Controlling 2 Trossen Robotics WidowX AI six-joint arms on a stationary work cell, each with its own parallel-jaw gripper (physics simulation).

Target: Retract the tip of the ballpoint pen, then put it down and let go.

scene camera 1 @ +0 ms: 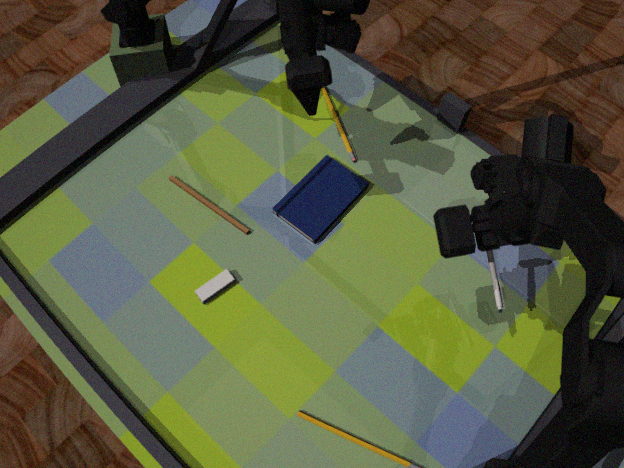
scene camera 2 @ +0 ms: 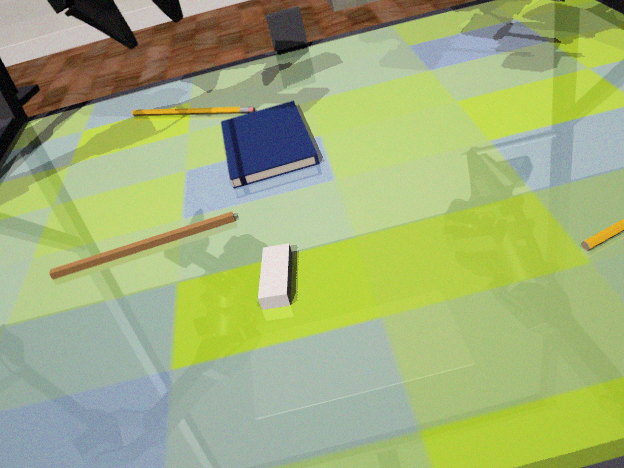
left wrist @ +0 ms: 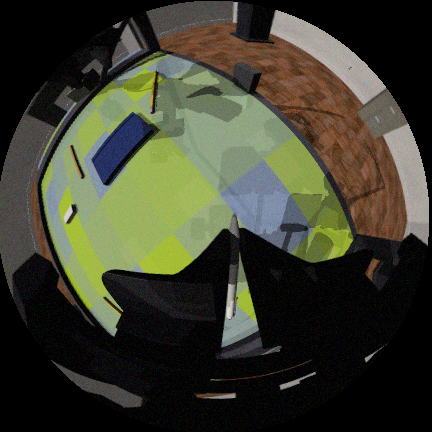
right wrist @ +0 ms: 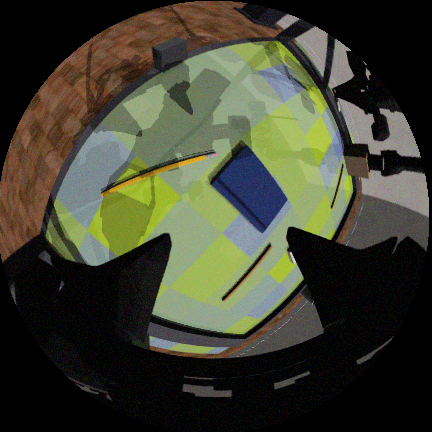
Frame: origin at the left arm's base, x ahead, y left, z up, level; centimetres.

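Seen in the pictures: left gripper, between the fingertips: (scene camera 1: 484,232) (left wrist: 233,233) (right wrist: 332,92); right gripper, between the fingertips: (scene camera 1: 309,99) (scene camera 2: 156,34) (left wrist: 96,76) (right wrist: 230,236); left arm's base, origin of its link: (right wrist: 368,160); right arm's base, origin of its link: (scene camera 1: 137,34).
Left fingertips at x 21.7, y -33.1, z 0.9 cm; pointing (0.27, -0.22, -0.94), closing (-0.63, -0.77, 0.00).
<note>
Offsets run from my left fingertips to a thing's top centre. "spot": to the spot under its first point.
The ballpoint pen @[spot: dx -5.6, dy +4.8, dz -1.8 cm] (scene camera 1: 496,284) (left wrist: 231,297) has a white end and a grey tapered end. My left gripper (scene camera 1: 486,239) (left wrist: 233,233) is shut on it and holds it tilted above the table, at the right in scene camera 1. In the left wrist view the tapered end shows at the fingertips and the white end lies back between the fingers. Whether the writing tip is out is too small to tell. The pen does not show in scene camera 2. My right gripper (scene camera 2: 155,32) (right wrist: 230,236) is open and empty, above the table's far side.
A blue notebook @[dx +25.4, dy +5.6, dz -10.2 cm] (scene camera 1: 322,198) (scene camera 2: 272,143) (right wrist: 250,190) lies mid-table. A yellow pencil @[dx +33.9, dy -8.9, dz -10.7 cm] (scene camera 1: 338,123) (scene camera 2: 191,111) lies behind it, another yellow pencil @[dx -3.9, dy +32.1, dz -10.7 cm] (scene camera 1: 352,437) near the front. A brown stick @[dx +38.8, dy +18.6, dz -10.7 cm] (scene camera 1: 209,204) (scene camera 2: 143,245) and a white eraser @[dx +27.4, dy +28.3, dz -10.2 cm] (scene camera 1: 215,286) (scene camera 2: 274,276) lie farther left in scene camera 1.
</note>
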